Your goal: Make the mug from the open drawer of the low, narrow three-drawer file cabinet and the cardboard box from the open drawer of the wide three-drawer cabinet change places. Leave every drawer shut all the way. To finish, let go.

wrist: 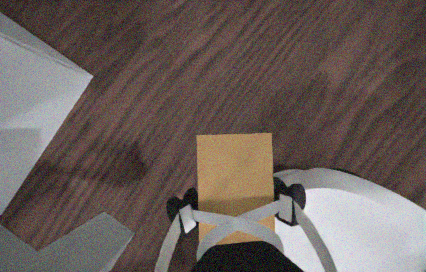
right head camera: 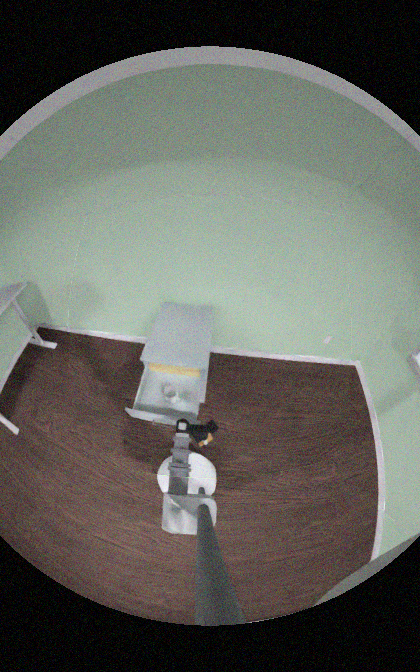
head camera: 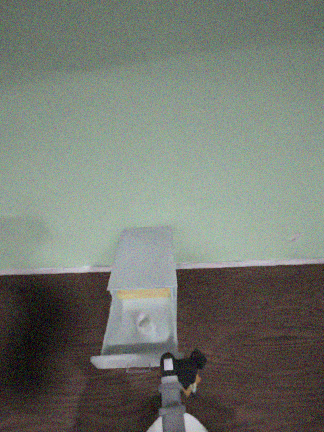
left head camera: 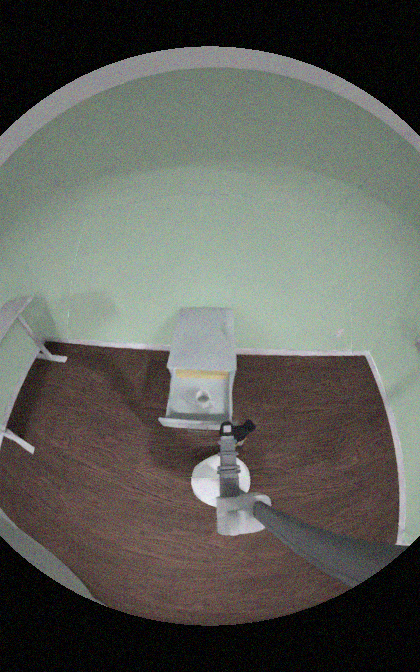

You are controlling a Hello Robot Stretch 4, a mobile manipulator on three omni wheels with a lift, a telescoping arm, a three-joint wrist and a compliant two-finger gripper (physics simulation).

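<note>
The low, narrow file cabinet stands against the wall. Its top drawer is pulled out, and a whitish mug lies inside. My gripper is shut on the orange-brown cardboard box, with one fingertip at each side. In the head view, the gripper and box are just right of the drawer front's right end, outside the drawer. The wide three-drawer cabinet does not show.
Pale grey cabinet parts fill the wrist view's left edge. My white round base stands below the arm. A white-legged table is at the far left. A green wall with white skirting runs behind the cabinet.
</note>
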